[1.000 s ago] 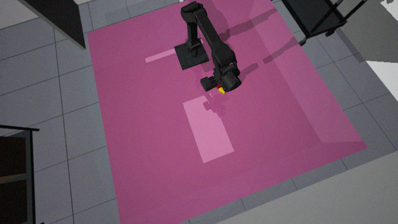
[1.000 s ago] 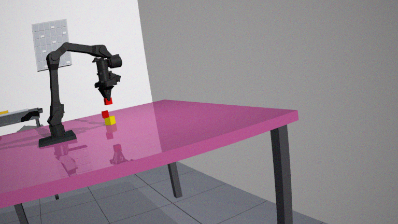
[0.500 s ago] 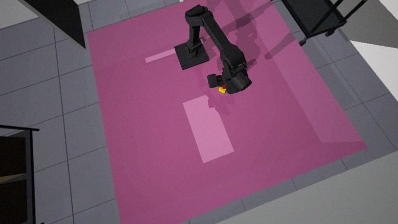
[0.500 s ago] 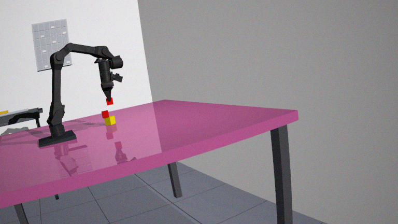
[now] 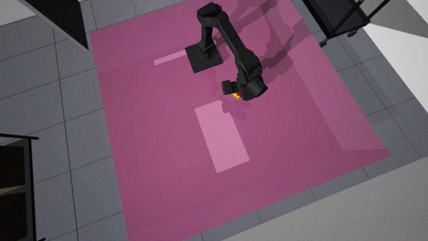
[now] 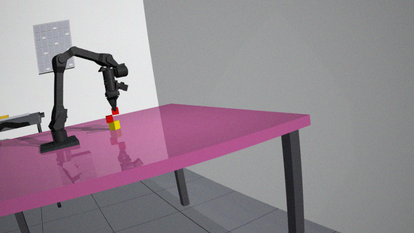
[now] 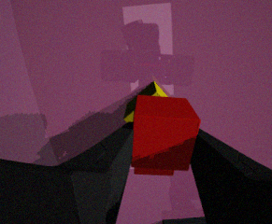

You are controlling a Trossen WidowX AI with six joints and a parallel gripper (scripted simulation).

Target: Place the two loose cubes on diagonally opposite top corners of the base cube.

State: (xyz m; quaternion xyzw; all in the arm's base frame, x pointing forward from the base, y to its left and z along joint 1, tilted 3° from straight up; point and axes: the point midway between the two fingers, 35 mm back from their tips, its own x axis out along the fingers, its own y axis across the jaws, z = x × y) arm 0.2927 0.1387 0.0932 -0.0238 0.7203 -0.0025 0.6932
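Now: the yellow base cube 2 cm behind my gripper tip and 7 cm below it.
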